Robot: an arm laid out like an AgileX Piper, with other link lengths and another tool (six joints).
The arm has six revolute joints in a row. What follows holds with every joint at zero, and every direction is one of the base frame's.
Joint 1 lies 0.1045 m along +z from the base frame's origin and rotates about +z.
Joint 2 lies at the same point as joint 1 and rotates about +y.
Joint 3 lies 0.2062 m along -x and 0.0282 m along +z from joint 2 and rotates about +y.
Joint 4 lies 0.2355 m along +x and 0.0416 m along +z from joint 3 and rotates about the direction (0.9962, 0, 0.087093).
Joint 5 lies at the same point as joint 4 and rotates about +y.
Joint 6 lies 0.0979 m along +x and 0.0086 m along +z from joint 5 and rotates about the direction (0.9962, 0, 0.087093).
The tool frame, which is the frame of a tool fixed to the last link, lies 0.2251 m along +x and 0.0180 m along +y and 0.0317 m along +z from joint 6; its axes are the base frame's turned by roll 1.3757, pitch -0.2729 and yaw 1.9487 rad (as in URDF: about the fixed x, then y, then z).
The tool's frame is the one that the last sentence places.
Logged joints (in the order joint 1, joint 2, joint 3, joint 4, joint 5, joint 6), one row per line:
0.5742 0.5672 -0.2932 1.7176 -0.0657 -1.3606
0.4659 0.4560 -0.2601 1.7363 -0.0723 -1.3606
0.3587 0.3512 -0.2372 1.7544 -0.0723 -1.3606
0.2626 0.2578 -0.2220 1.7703 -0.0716 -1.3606
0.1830 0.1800 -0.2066 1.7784 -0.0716 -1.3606
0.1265 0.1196 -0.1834 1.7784 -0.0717 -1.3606
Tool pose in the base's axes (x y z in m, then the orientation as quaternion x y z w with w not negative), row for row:
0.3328 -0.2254 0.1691 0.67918 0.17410 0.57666 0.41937
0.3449 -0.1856 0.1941 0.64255 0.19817 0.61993 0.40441
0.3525 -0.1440 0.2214 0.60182 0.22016 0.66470 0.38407
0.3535 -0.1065 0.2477 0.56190 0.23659 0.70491 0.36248
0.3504 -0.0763 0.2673 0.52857 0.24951 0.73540 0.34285
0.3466 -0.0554 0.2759 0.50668 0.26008 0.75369 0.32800
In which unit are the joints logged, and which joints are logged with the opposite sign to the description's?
The joints are logged in radians. Opposite sign: joint 1.
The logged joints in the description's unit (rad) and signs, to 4 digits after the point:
-0.5742 0.5672 -0.2932 1.7176 -0.0657 -1.3606
-0.4659 0.4560 -0.2601 1.7363 -0.0723 -1.3606
-0.3587 0.3512 -0.2372 1.7544 -0.0723 -1.3606
-0.2626 0.2578 -0.2220 1.7703 -0.0716 -1.3606
-0.1830 0.1800 -0.2066 1.7784 -0.0716 -1.3606
-0.1265 0.1196 -0.1834 1.7784 -0.0717 -1.3606

